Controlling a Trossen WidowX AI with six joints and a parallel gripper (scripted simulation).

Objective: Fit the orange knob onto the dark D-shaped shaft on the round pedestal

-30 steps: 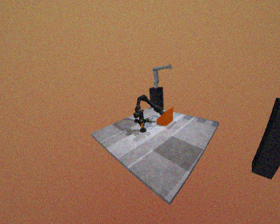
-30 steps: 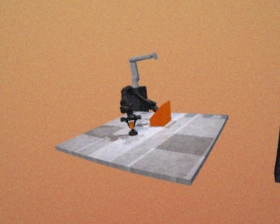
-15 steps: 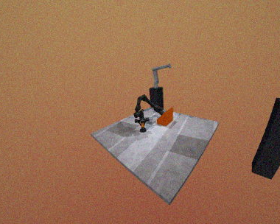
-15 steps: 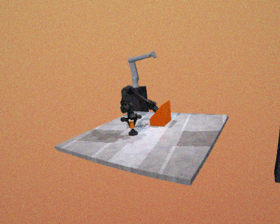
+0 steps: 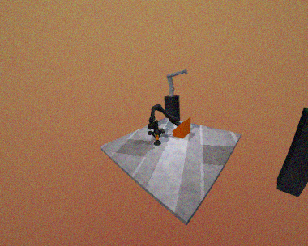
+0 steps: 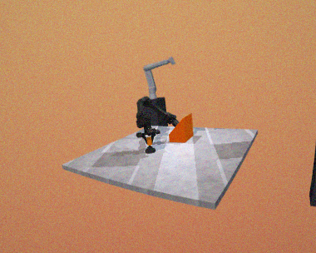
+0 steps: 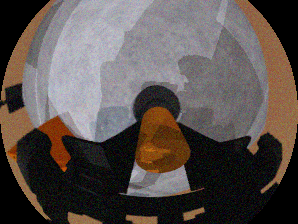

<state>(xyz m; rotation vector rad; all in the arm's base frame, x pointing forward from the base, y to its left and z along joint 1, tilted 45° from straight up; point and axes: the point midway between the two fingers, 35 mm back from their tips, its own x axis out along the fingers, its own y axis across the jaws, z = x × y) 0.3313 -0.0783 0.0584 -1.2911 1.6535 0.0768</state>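
My gripper tip is now 4 cm above the dark pedestal. The rest, counted from my gripper tip: orange knob: 2 cm above.
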